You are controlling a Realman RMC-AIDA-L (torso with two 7-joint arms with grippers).
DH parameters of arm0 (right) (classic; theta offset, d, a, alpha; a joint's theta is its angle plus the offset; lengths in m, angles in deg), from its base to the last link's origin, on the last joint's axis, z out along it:
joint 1: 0 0.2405 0 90
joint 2: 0 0 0 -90
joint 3: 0 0.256 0 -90
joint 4: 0 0 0 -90
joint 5: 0 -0.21 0 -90
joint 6: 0 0 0 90
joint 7: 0 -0.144 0 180
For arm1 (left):
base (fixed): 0 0 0 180
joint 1: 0 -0.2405 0 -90
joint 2: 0 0 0 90
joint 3: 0 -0.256 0 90
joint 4: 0 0 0 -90
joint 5: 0 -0.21 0 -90
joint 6: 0 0 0 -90
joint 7: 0 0.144 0 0
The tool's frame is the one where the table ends.
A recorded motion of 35 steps. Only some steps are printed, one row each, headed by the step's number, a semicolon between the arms.
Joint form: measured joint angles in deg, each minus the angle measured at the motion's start. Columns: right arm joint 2, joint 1, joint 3, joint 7, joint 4, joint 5, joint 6; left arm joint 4, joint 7, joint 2, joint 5, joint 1, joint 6, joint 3.
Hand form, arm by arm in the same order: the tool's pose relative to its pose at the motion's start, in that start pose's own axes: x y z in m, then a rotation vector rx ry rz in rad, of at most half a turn. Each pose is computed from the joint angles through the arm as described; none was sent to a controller.
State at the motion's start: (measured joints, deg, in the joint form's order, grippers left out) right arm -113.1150 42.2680 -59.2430 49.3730 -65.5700 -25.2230 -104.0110; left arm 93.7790 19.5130 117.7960 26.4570 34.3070 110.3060 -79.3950
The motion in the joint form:
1: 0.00 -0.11 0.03 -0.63 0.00 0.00 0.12; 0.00 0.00 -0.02 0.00 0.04 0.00 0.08
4: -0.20 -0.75 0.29 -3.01 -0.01 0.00 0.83; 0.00 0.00 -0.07 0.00 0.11 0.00 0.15
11: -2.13 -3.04 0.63 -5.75 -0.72 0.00 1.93; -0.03 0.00 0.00 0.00 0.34 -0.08 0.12
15: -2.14 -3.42 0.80 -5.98 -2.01 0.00 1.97; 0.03 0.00 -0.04 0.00 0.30 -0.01 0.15
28: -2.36 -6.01 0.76 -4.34 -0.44 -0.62 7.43; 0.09 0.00 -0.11 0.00 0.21 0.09 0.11
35: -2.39 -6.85 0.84 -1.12 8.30 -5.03 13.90; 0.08 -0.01 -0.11 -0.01 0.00 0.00 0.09
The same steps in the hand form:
1: 0.0006 -0.0004 0.0003 0.0009 -0.0011 0.0130; 0.0002 -0.0003 -0.0003 0.0004 0.0010 -0.0007
4: 0.0035 -0.0016 0.0027 0.0029 -0.0090 0.0665; 0.0004 -0.0006 -0.0007 0.0015 0.0021 -0.0009
11: 0.0114 0.0043 0.0161 -0.0189 -0.0224 0.1398; 0.0019 0.0001 -0.0010 0.0017 0.0050 0.0028
15: 0.0116 0.0032 0.0128 -0.0043 -0.0348 0.1427; 0.0015 -0.0002 -0.0013 0.0022 0.0044 0.0021
28: 0.0227 -0.0060 0.0258 0.0247 -0.0737 0.1633; 0.0008 -0.0004 -0.0013 0.0029 0.0022 0.0016
35: 0.0296 -0.0067 0.0566 -0.0474 -0.1190 0.1851; -0.0001 -0.0008 -0.0007 0.0025 0.0015 -0.0014

